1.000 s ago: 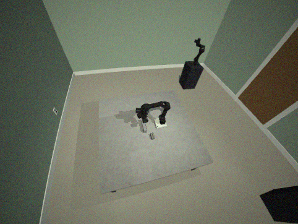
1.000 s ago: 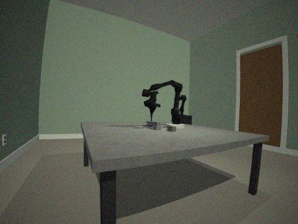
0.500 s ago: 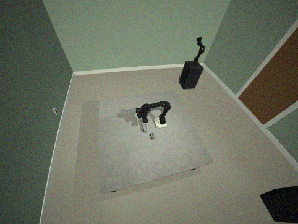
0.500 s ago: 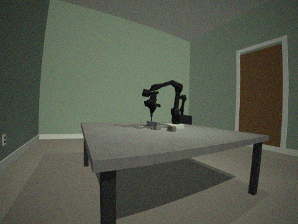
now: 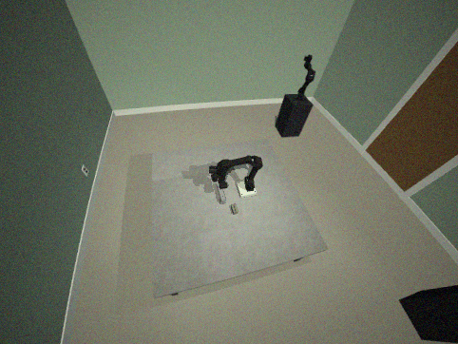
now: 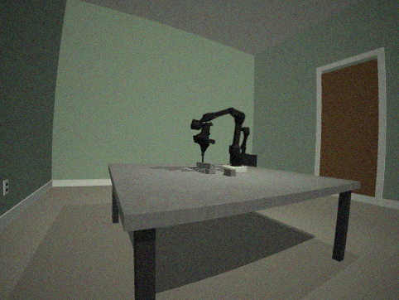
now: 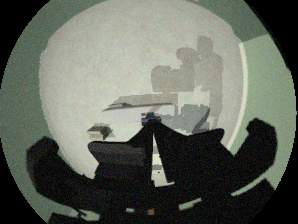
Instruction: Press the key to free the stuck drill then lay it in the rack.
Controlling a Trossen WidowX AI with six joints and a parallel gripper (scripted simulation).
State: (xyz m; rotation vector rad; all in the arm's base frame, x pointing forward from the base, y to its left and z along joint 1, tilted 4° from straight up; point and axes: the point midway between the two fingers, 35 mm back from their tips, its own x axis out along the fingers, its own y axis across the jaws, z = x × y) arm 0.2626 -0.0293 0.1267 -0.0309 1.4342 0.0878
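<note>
The drill is 70 mm below my gripper tip, 60 mm to the left of it and 10 mm behind it. The rest, counted from my gripper tip: grey block (200 mm to the left, 100 mm below, 100 mm behind); grey fixture block (80 mm below, 40 mm to the left, 10 mm behind).
</note>
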